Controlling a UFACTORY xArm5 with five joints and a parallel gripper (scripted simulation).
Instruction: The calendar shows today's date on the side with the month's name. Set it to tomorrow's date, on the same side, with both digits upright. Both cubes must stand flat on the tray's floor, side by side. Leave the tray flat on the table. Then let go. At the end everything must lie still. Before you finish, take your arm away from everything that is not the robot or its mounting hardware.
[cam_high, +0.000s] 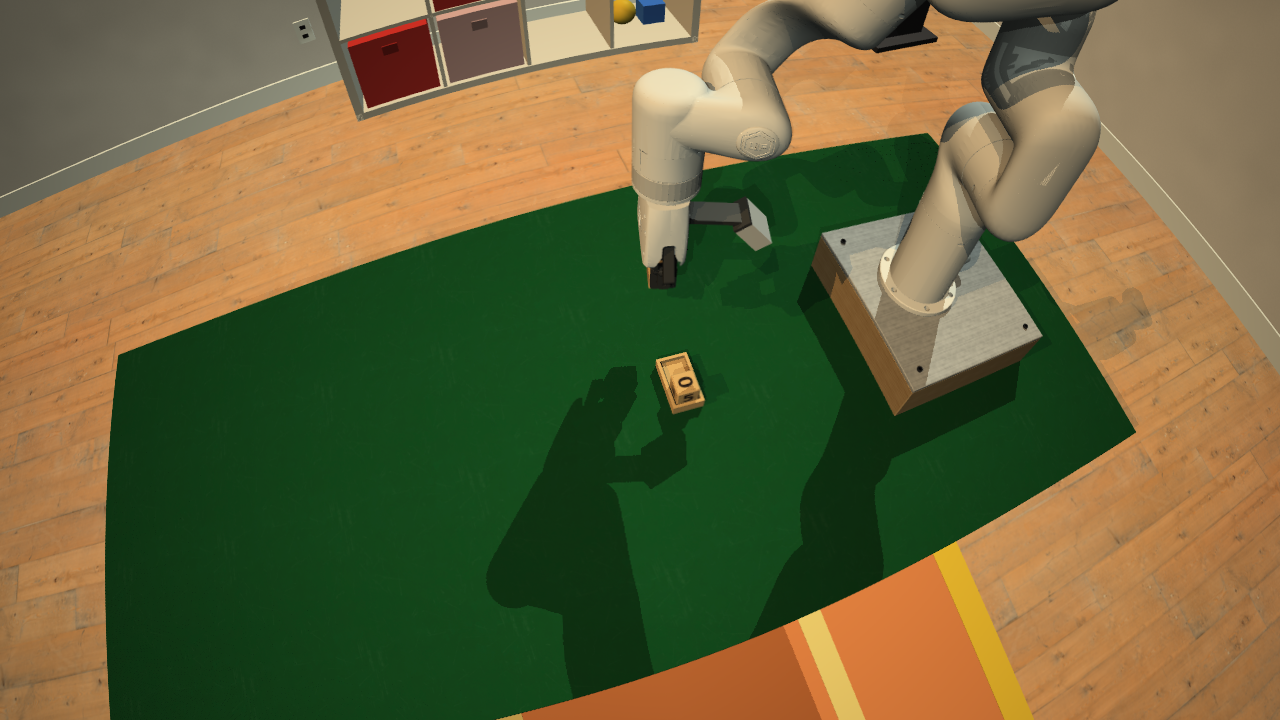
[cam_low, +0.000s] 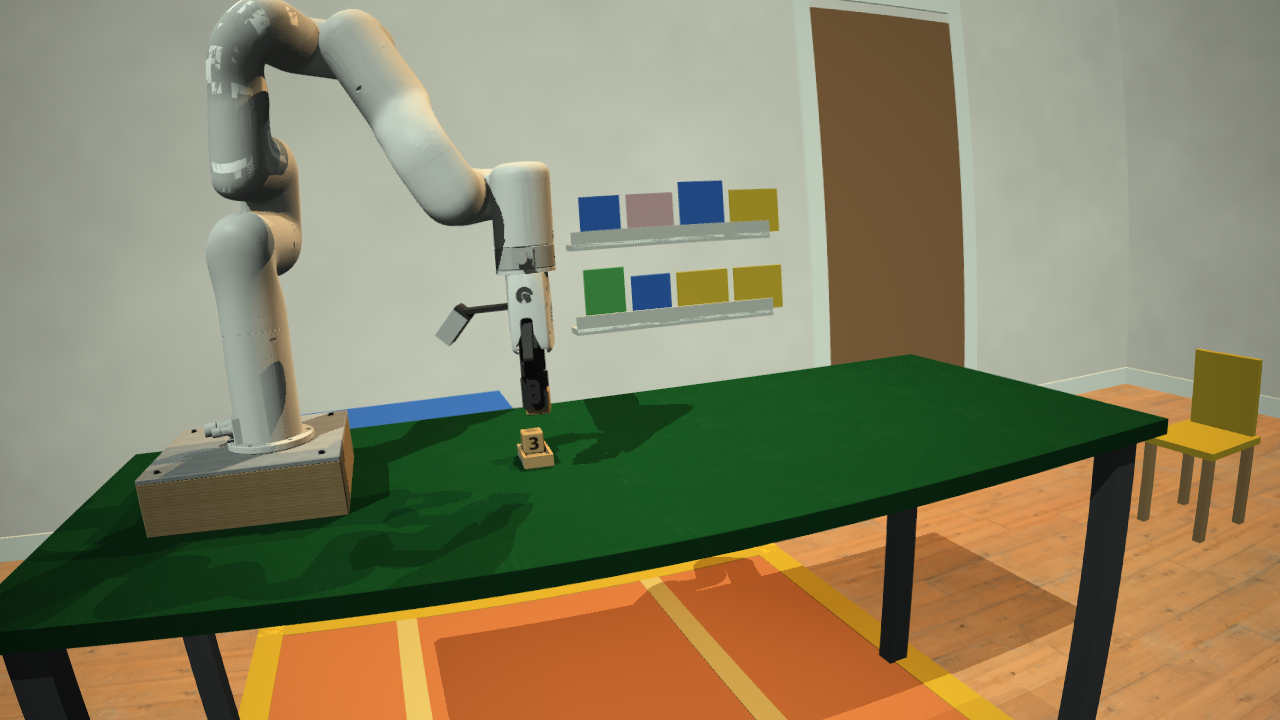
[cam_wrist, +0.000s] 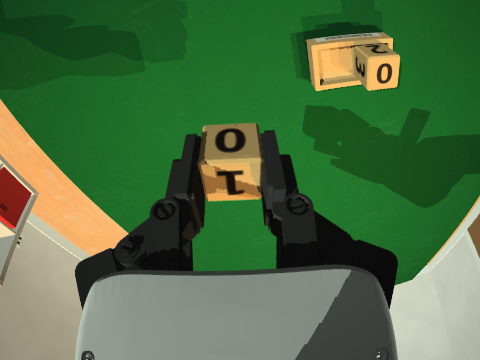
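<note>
Now: hand 120 mm to the right of the date cube, 100 mm above it and 30 mm short of it. The rest, counted from my hand: wooden tray (120 mm below, 100 mm to the left, 20 mm ahead).
</note>
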